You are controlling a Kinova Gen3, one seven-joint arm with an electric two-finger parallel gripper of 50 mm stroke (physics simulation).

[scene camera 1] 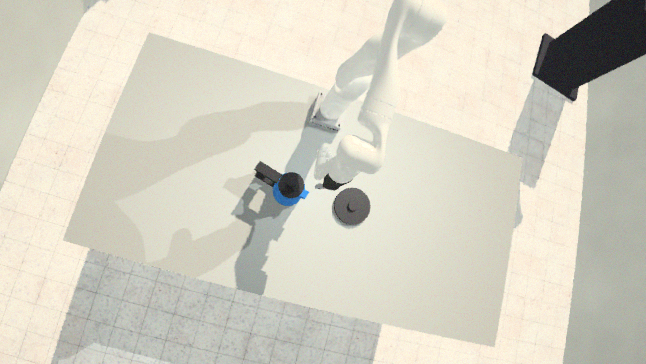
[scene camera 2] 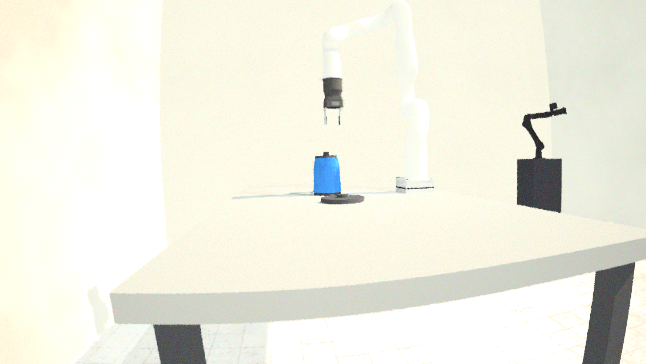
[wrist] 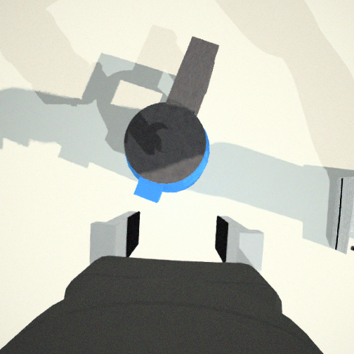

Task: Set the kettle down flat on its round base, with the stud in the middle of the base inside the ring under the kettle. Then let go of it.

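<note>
The blue kettle (scene camera 1: 286, 198) (scene camera 2: 327, 175) (wrist: 167, 150) stands upright on the table, beside the round base. Its dark handle (scene camera 1: 267, 173) (wrist: 195, 75) and short blue spout (scene camera 1: 304, 194) (wrist: 149, 191) point opposite ways. The ring under it is hidden. The dark round base (scene camera 1: 361, 212) (scene camera 2: 356, 199) lies flat, with the stud (scene camera 1: 352, 206) in its middle; it does not show in the wrist view. My gripper (scene camera 1: 320, 184) (scene camera 2: 332, 120) (wrist: 177, 229) is open and empty, pointing down, high above the table. In the wrist view the kettle is beyond the fingertips, on the spout side.
The table (scene camera 1: 425, 260) (scene camera 2: 350, 250) carries the arm's mounting plate (scene camera 1: 325, 123) (scene camera 2: 415, 184) (wrist: 343, 215), behind the kettle in scene camera 2. A black pedestal (scene camera 1: 590, 55) (scene camera 2: 539, 185) stands off the table; a small dark arm (scene camera 2: 535, 132) is on it.
</note>
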